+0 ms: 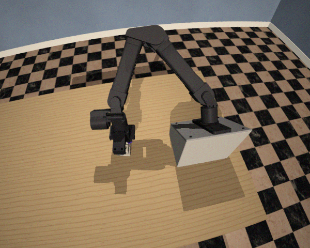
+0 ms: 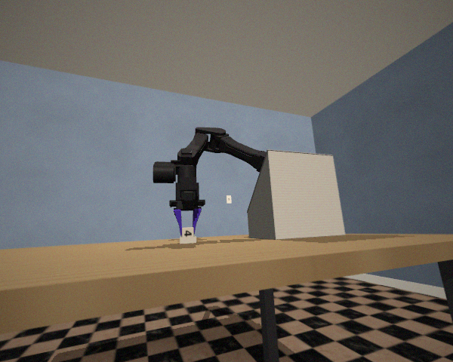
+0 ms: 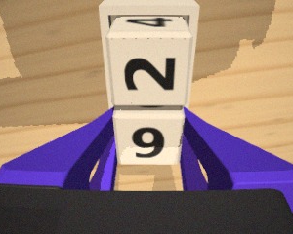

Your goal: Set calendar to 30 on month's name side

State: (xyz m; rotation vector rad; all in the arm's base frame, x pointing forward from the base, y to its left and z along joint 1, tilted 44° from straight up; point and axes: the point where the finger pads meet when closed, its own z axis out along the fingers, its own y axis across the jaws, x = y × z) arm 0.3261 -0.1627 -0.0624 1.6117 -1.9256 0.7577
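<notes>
My hand is 20 mm to the right of the white tray and 20 mm above it.
</notes>
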